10 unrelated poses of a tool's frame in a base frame.
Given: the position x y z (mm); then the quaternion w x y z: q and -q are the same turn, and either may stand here.
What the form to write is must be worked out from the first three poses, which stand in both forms.
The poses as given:
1: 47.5 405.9 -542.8 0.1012 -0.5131 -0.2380 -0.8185
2: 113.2 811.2 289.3 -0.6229 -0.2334 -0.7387 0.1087
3: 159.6 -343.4 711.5 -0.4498 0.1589 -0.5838 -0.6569
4: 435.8 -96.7 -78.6 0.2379 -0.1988 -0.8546 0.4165
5: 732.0 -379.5 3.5 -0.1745 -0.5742 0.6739 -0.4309
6: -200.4 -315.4 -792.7 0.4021 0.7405 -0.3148 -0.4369
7: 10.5 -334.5 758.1 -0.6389 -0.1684 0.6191 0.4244
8: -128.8 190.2 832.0 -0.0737 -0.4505 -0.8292 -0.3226
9: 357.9 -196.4 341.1 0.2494 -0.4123 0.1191 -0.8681
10: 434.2 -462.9 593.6 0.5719 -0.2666 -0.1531 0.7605
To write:
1: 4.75 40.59 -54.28 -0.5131 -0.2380 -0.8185 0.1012
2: 11.32 81.12 28.93 0.2334 0.7387 -0.1087 0.6229
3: 15.96 -34.34 71.15 -0.1589 0.5838 0.6569 0.4498
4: 43.58 -9.67 -7.86 -0.1988 -0.8546 0.4165 0.2379
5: 73.20 -37.95 0.35 0.5742 -0.6739 0.4309 0.1745
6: -20.04 -31.54 -79.27 0.7405 -0.3148 -0.4369 0.4021
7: 1.05 -33.45 75.81 0.1684 -0.6191 -0.4244 0.6389
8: -12.88 19.02 83.20 0.4505 0.8292 0.3226 0.0737
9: 35.79 -19.64 34.11 -0.4123 0.1191 -0.8681 0.2494
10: 43.42 -46.29 59.36 -0.2666 -0.1531 0.7605 0.5719
